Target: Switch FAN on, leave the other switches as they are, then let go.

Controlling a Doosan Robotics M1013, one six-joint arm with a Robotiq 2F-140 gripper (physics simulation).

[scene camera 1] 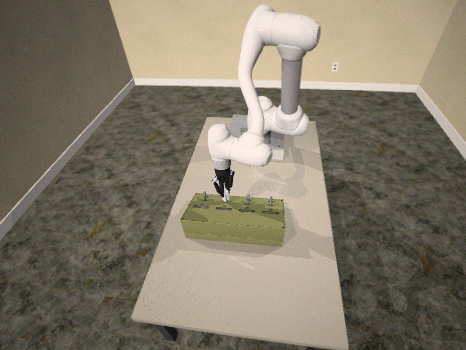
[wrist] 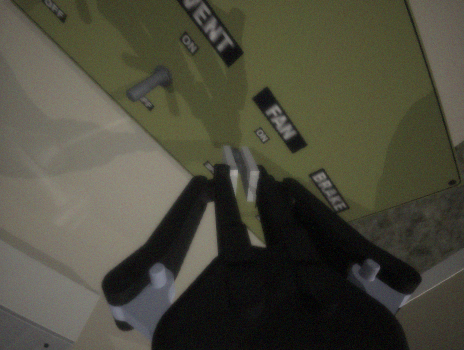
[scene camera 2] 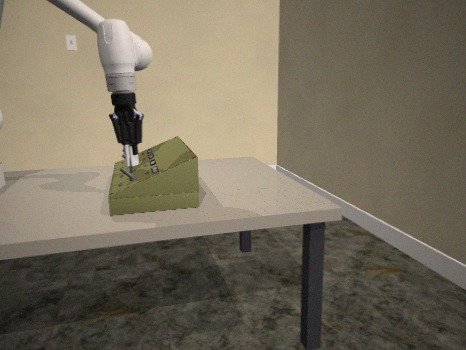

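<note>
The FAN label [wrist: 279, 127] is on the sloped face of the green switch box [scene camera 1: 232, 231] [scene camera 2: 155, 202] [wrist: 360, 75]. My gripper [scene camera 1: 225, 198] [scene camera 2: 131, 159] [wrist: 234, 158] points down at the box, its fingers shut on the grey FAN lever [wrist: 240, 158]. A sliver of the lever shows between the pads, below the FAN label's ON mark; the pads hide the rest, so I cannot tell its tilt. The VENT lever [scene camera 1: 248, 199] [wrist: 149, 84] leans towards OFF. The BRAKE lever [scene camera 1: 204, 195] [scene camera 2: 128, 174] stands on FAN's other side.
A fourth lever [scene camera 1: 271, 201] stands beyond VENT, at the right end of the box in scene camera 1. The BRAKE label [wrist: 328, 191] is beside FAN's. The box stands on a long pale table [scene camera 1: 240, 290] [scene camera 2: 280, 200], with the arm's base behind it.
</note>
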